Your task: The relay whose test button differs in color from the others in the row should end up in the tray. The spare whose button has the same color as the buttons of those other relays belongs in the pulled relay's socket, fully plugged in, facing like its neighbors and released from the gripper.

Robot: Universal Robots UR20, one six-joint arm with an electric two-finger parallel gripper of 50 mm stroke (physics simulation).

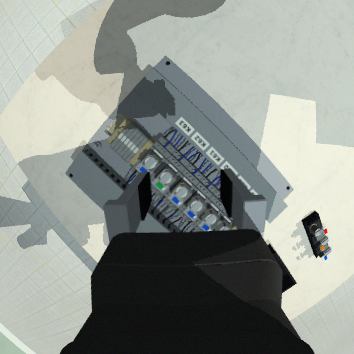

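The gripper is open and empty, hanging above the relay row, which shows between and beyond its fingers. The relay with the green button is second from the upper-left end of the row. Relays with blue buttons stand on both sides of it. The row's lower-right end is hidden by the gripper. Three spares stand in a black holder at the right: one with a red button, one orange, one blue. A corner of the black tray shows; the gripper body hides the rest.
The grey panel carries the row, blue wires, labels including K63, K62 and K61, and a slotted duct. Beige terminal blocks stand at the row's upper-left end. Dark shadows cross the panel and table.
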